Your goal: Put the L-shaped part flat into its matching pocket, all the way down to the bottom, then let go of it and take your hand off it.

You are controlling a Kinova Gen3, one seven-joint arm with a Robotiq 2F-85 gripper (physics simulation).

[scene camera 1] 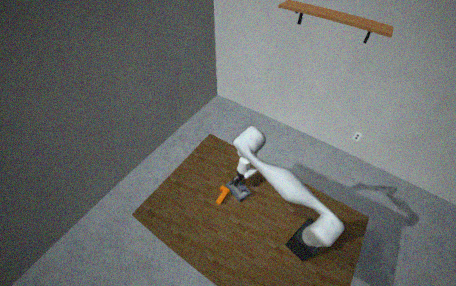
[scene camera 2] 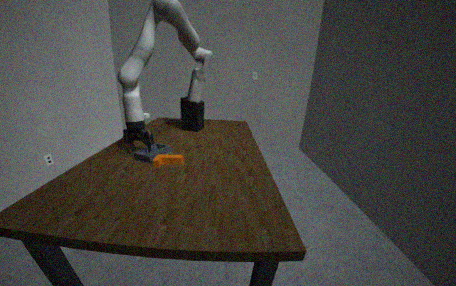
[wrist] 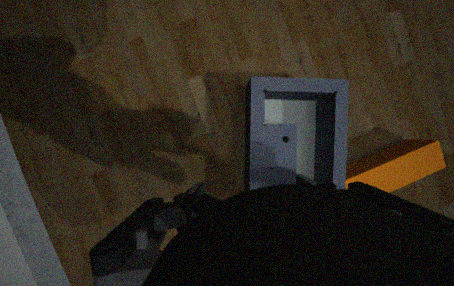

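Where they show: gripper, fingertip midpoint: (scene camera 1: 240, 181) (wrist: 248, 188); arm's base, link origin: (scene camera 2: 193, 100).
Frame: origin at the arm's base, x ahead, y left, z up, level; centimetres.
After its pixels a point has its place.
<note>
The orange L-shaped part (scene camera 1: 222, 194) {x 53.2, y 5.1, z -17.6 cm} (scene camera 2: 168, 159) {x 54.0, y 5.5, z -18.4 cm} (wrist: 400, 170) {x 52.3, y 5.7, z -17.6 cm} lies on the table close beside the blue-grey tray; in the wrist view its lower portion is hidden behind the dark gripper body. The tray (scene camera 2: 142, 157) {x 55.4, y -5.6, z -18.1 cm} (wrist: 341, 125) {x 46.5, y -0.1, z -17.0 cm} has a sunken L-shaped pocket around a raised block with a small dark hole. The part of the pocket that shows is empty; its near end is hidden. My gripper (scene camera 1: 238, 180) {x 50.5, y -9.5, z -18.3 cm} (scene camera 2: 142, 145) {x 50.5, y -9.5, z -18.3 cm} is open with nothing between its fingers, low over the tray's side away from the orange part. Whether a fingertip touches the tray cannot be told.
The wooden table (scene camera 1: 180, 200) {x 71.3, y 24.7, z -20.6 cm} (scene camera 2: 215, 210) {x 76.9, y 29.6, z -20.6 cm} carries the tray and the part. The arm's black base block (scene camera 1: 299, 246) {x 1.5, y 5.3, z -7.0 cm} (scene camera 2: 192, 115) {x 6.4, y 1.1, z -9.5 cm} stands toward the other end of the table. A wooden shelf (scene camera 1: 340, 19) is fixed high on the wall.
</note>
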